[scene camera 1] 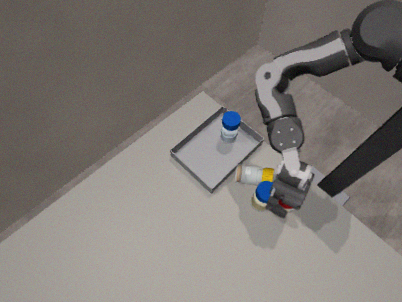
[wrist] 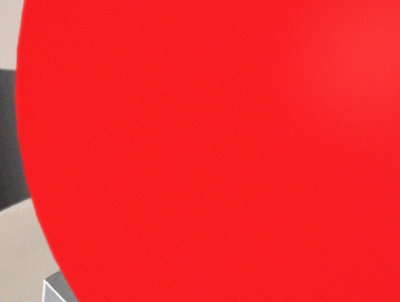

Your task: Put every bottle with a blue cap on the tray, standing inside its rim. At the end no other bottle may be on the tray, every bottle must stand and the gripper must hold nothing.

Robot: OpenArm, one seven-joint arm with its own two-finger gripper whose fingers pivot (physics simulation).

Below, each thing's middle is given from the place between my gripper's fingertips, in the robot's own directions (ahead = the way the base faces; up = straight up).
Scene:
Now: the red-capped bottle [wrist: 159,150] 20 mm to the left of my hand and 10 mm below it.

